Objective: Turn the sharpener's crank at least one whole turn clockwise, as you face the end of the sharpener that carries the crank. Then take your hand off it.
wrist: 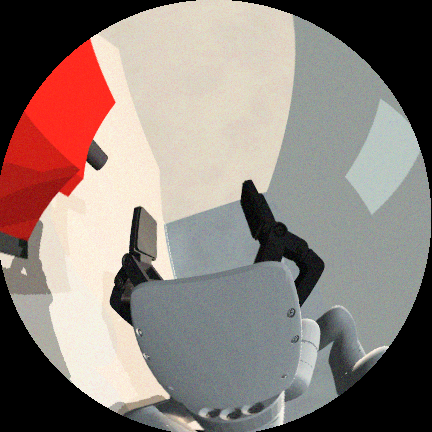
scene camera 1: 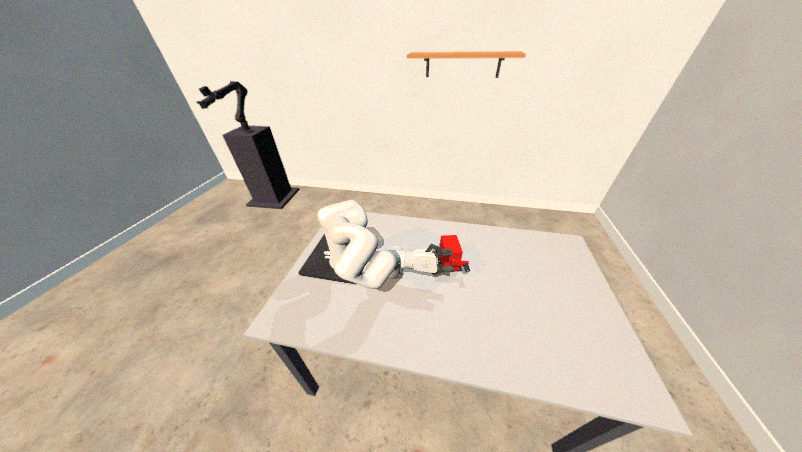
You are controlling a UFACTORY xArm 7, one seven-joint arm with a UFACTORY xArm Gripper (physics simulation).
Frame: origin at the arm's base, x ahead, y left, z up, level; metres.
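Seen in the pictures: gripper, fingertip midpoint: [wrist: 192, 201] [scene camera 1: 452, 260].
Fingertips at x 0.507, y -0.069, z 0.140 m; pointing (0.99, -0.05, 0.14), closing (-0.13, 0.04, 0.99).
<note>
A point is followed by its place in that frame.
The red sharpener [scene camera 1: 450, 245] {x 0.504, y 0.058, z 0.105 m} [wrist: 72, 105] stands upright on the table. In the scene view its red crank arm [scene camera 1: 461, 263] points right, with a dark handle [scene camera 1: 466, 268] {x 0.576, y -0.026, z 0.056 m} at its end. In the wrist view the sharpener is cut off at the left edge, and a short dark cylinder [wrist: 98, 156] {x 0.573, y -0.019, z 0.055 m}, seemingly the crank's handle, sticks out beside its body. My gripper [scene camera 1: 450, 261] {x 0.507, y -0.069, z 0.140 m} [wrist: 192, 201] {x 0.507, y -0.069, z 0.140 m} is open and empty. It is close to the sharpener's near side in the scene view and partly overlaps it, so whether they touch is hidden.
The white arm [scene camera 1: 359, 247] {x 0.197, y -0.250, z 0.352 m} rises from a black base plate [scene camera 1: 314, 268] {x -0.118, y -0.067, z 0.000 m} at the table's left end. The grey-white table [scene camera 1: 505, 325] {x 0.722, y -0.225, z -0.023 m} extends right and forward of the sharpener. A black pedestal [scene camera 1: 258, 165] with a small dark arm stands behind left. A wooden shelf [scene camera 1: 466, 55] hangs on the wall.
</note>
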